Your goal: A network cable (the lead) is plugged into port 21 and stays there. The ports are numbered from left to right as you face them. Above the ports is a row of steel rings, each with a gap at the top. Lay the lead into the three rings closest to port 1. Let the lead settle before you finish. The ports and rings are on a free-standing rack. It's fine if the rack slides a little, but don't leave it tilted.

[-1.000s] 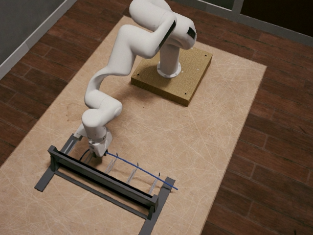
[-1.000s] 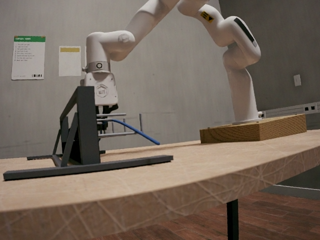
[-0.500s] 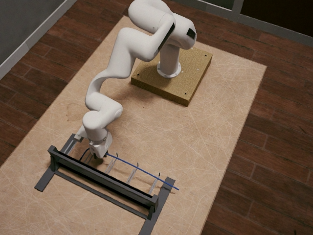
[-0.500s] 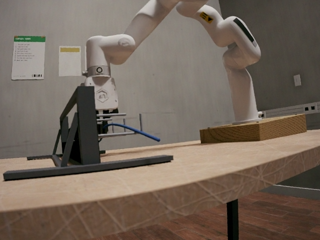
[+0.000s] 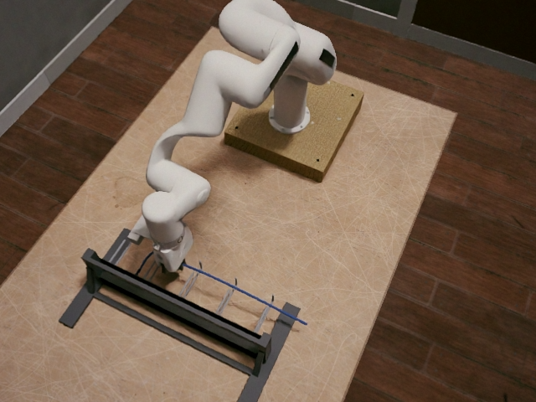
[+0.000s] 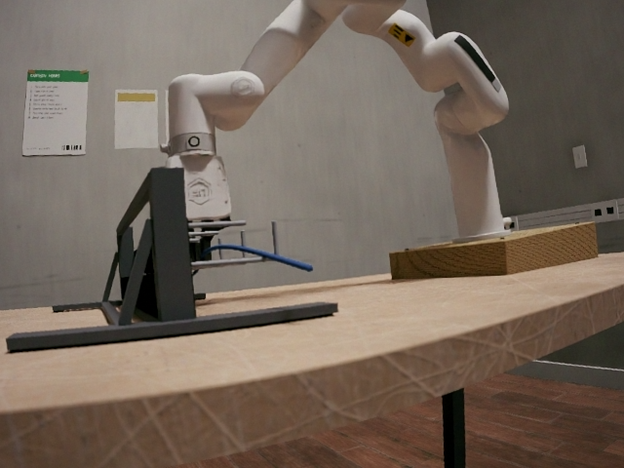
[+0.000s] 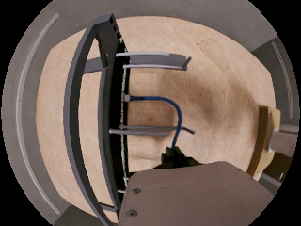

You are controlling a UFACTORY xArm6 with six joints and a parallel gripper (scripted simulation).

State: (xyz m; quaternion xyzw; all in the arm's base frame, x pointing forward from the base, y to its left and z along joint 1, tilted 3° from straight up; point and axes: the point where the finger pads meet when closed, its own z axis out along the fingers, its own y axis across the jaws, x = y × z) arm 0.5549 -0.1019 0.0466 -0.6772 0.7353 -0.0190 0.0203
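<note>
Now: hand 10 cm short of the dark grey rack, 5 cm to the right of it and 1 cm above it.
</note>
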